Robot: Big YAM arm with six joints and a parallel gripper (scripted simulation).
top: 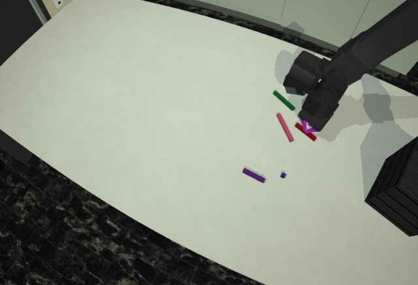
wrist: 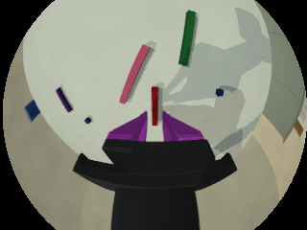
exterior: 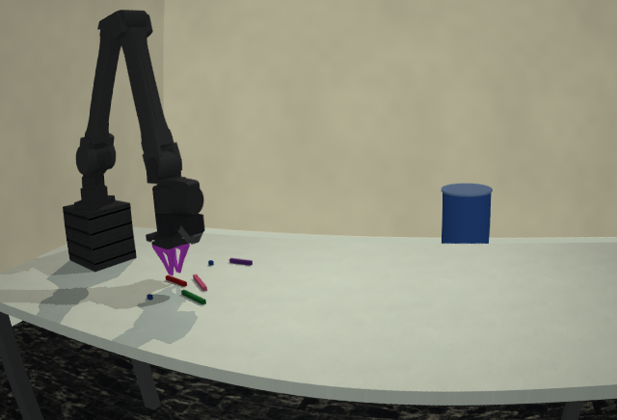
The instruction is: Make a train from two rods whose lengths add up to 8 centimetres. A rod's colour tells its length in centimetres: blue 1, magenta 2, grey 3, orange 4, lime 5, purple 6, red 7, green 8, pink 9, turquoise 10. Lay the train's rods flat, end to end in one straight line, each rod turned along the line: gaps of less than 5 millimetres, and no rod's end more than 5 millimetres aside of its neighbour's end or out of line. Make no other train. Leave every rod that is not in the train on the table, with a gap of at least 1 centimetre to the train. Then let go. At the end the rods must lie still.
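Now: hand 3 cm above the red rod. Round my hand: pink rod (6 cm ahead, 3 cm below); green rod (8 cm to the right, 8 cm ahead, 3 cm below); purple rod (17 cm to the left, 11 cm ahead, 3 cm below).
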